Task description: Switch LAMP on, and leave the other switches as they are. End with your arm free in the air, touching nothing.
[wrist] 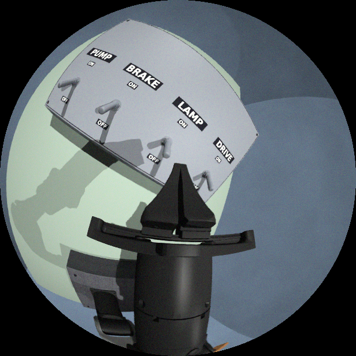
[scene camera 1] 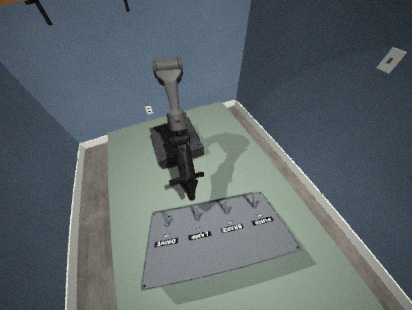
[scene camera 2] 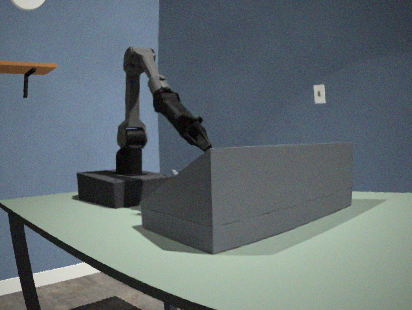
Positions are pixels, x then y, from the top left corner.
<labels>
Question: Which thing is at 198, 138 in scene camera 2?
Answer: My gripper.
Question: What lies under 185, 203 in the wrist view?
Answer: My gripper.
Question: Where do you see a grey sloped switch panel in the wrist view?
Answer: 165, 90
</labels>
